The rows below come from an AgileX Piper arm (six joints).
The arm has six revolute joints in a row. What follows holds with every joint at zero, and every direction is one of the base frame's.
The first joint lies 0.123 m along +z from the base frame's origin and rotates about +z.
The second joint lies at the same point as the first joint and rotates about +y.
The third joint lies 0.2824 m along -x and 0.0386 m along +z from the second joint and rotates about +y.
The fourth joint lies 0.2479 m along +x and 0.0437 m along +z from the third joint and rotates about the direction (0.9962, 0, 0.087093).
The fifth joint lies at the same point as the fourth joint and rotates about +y.
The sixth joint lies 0.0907 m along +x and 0.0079 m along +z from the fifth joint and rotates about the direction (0.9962, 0, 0.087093).
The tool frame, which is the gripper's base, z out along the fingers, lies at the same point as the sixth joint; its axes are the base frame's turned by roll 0, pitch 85.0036 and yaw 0 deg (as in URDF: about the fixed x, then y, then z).
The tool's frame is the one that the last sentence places.
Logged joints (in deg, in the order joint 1, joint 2, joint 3, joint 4, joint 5, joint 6), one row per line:
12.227 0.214 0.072 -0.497 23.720 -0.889
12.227 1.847 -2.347 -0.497 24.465 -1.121
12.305 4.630 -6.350 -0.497 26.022 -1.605
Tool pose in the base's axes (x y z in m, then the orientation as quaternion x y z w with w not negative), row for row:
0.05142 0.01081 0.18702 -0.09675 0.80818 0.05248 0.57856
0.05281 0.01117 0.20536 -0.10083 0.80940 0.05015 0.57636
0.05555 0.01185 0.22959 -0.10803 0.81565 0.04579 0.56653
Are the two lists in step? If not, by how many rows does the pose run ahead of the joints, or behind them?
The pose runs 1 row ahead of the joints: the pose in row i belongs to the joints in row i + 1.
